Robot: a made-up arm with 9 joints. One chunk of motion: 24 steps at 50 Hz.
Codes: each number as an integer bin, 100 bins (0 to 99) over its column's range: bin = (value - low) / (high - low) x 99, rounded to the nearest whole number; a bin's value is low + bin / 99 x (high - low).
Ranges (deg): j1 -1..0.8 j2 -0.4..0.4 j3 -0.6..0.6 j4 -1.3..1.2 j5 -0.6..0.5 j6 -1.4..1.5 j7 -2..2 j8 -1.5..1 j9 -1..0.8
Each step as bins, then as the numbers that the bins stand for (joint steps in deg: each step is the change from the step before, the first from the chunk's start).
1 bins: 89 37 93 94 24 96 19 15 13
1 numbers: 0.618 -0.101 0.527 1.074 -0.333 1.412 -1.232 -1.121 -0.764
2 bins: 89 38 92 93 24 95 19 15 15
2 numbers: 0.618 -0.093 0.515 1.048 -0.333 1.383 -1.232 -1.121 -0.727
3 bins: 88 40 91 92 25 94 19 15 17
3 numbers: 0.600 -0.077 0.503 1.023 -0.322 1.354 -1.232 -1.121 -0.691
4 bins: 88 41 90 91 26 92 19 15 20
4 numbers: 0.600 -0.069 0.491 0.998 -0.311 1.295 -1.232 -1.121 -0.636
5 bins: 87 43 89 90 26 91 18 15 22
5 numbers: 0.582 -0.053 0.479 0.973 -0.311 1.266 -1.273 -1.121 -0.600
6 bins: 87 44 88 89 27 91 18 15 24
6 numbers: 0.582 -0.044 0.467 0.947 -0.300 1.266 -1.273 -1.121 -0.564
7 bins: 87 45 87 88 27 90 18 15 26
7 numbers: 0.582 -0.036 0.455 0.922 -0.300 1.236 -1.273 -1.121 -0.527
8 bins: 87 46 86 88 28 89 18 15 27
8 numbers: 0.582 -0.028 0.442 0.922 -0.289 1.207 -1.273 -1.121 -0.509
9 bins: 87 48 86 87 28 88 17 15 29
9 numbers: 0.582 -0.012 0.442 0.897 -0.289 1.178 -1.313 -1.121 -0.473
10 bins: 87 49 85 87 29 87 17 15 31
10 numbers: 0.582 -0.004 0.430 0.897 -0.278 1.148 -1.313 -1.121 -0.436
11 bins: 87 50 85 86 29 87 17 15 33
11 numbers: 0.582 0.004 0.430 0.872 -0.278 1.148 -1.313 -1.121 -0.400
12 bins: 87 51 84 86 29 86 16 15 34
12 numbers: 0.582 0.012 0.418 0.872 -0.278 1.119 -1.354 -1.121 -0.382
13 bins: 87 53 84 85 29 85 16 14 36
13 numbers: 0.582 0.028 0.418 0.846 -0.278 1.090 -1.354 -1.146 -0.345
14 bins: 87 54 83 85 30 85 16 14 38
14 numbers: 0.582 0.036 0.406 0.846 -0.267 1.090 -1.354 -1.146 -0.309
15 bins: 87 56 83 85 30 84 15 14 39
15 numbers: 0.582 0.053 0.406 0.846 -0.267 1.061 -1.394 -1.146 -0.291
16 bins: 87 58 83 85 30 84 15 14 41
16 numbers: 0.582 0.069 0.406 0.846 -0.267 1.061 -1.394 -1.146 -0.255
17 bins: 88 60 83 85 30 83 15 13 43
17 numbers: 0.600 0.085 0.406 0.846 -0.267 1.031 -1.394 -1.172 -0.218
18 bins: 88 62 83 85 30 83 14 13 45
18 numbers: 0.600 0.101 0.406 0.846 -0.267 1.031 -1.434 -1.172 -0.182
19 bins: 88 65 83 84 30 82 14 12 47
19 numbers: 0.600 0.125 0.406 0.821 -0.267 1.002 -1.434 -1.197 -0.145
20 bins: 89 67 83 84 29 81 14 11 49
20 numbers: 0.618 0.141 0.406 0.821 -0.278 0.973 -1.434 -1.222 -0.109
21 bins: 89 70 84 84 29 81 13 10 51
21 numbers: 0.618 0.166 0.418 0.821 -0.278 0.973 -1.475 -1.247 -0.073
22 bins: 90 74 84 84 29 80 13 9 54
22 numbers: 0.636 0.198 0.418 0.821 -0.278 0.943 -1.475 -1.273 -0.018
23 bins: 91 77 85 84 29 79 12 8 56
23 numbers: 0.655 0.222 0.430 0.821 -0.278 0.914 -1.515 -1.298 0.018
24 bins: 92 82 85 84 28 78 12 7 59
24 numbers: 0.673 0.263 0.430 0.821 -0.289 0.885 -1.515 -1.323 0.073
